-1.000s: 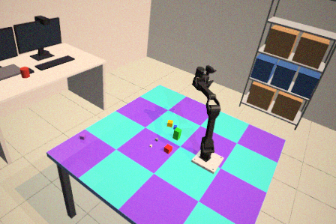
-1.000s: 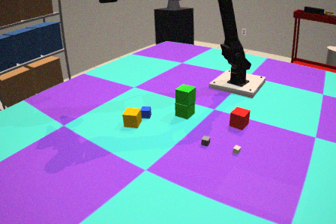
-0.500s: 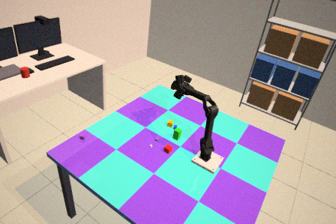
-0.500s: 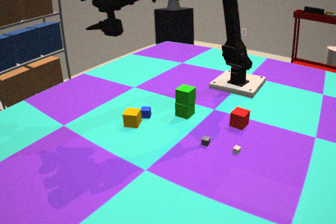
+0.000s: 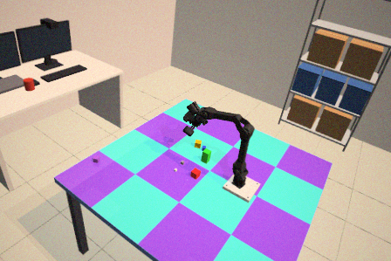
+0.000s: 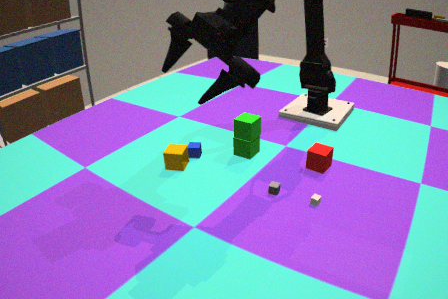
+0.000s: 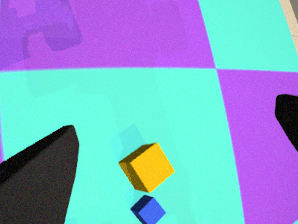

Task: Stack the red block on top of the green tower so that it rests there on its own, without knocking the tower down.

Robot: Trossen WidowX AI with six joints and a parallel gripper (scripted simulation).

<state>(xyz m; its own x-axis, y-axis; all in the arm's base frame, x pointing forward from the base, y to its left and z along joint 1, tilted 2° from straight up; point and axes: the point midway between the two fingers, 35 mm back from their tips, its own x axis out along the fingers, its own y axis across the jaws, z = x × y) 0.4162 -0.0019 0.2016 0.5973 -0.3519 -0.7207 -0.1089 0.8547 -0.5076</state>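
The red block lies 210 mm behind my gripper tip, 160 mm to the left of it and 170 mm below it. Also, from my gripper tip: grey cube 80 mm behind, 140 mm to the left, 180 mm below; blue cube 80 mm behind, 70 mm to the right, 180 mm below; yellow cube 20 mm behind, 70 mm to the right, 170 mm below.
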